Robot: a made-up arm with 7 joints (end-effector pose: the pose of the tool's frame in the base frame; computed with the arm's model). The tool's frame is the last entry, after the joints.
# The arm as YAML. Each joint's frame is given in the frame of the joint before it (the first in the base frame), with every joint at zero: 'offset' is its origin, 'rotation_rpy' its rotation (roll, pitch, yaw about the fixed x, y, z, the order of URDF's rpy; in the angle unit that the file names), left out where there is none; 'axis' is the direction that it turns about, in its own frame. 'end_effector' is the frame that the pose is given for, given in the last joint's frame.
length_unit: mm
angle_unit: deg
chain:
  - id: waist
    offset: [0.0, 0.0, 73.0]
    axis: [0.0, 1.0, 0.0]
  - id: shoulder
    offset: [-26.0, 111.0, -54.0]
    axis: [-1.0, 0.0, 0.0]
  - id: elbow
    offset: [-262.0, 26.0, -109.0]
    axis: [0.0, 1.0, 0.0]
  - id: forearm
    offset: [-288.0, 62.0, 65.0]
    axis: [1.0, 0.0, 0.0]
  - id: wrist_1
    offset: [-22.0, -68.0, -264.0]
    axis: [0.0, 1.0, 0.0]
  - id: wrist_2
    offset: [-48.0, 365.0, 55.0]
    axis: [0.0, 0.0, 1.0]
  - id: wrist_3
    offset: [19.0, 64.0, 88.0]
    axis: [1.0, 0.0, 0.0]
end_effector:
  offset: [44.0, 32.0, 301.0]
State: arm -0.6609 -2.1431 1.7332 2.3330 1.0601 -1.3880 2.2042
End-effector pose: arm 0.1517 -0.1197 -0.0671 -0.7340 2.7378 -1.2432
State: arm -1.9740 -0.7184 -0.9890 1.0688 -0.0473 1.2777 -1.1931
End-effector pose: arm 0.5454 0.6739 -0.8201 -0.2773 2.1525 0.1879
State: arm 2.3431 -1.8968 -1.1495 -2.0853 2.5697 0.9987 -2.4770
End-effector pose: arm -0.0175 0.5733 0.2037 -1.4901 -2.7538 -0.1243
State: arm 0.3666 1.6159 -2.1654 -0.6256 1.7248 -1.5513 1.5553
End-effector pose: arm -0.2741 -0.0395 -0.1587 0.5140 -1.7353 0.0975
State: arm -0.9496 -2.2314 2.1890 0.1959 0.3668 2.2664 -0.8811
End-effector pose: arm 0.1151 -0.1454 0.2333 -1.3822 0.0305 -1.6857
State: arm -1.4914 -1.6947 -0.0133 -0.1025 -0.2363 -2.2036 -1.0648
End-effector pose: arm -0.1192 0.1109 -0.3935 0.7229 0.7272 -0.0927
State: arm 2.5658 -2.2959 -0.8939 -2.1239 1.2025 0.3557 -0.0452
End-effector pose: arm -0.0131 0.3900 0.1546 0.0208 -1.9709 0.9549
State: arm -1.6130 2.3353 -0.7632 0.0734 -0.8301 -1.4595 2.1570
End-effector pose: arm -0.1743 -0.6231 -0.3184 -0.4694 -1.1325 2.0797
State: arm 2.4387 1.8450 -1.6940 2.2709 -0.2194 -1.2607 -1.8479
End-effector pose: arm 0.5471 -0.0678 0.5376 0.2210 1.7044 2.4232
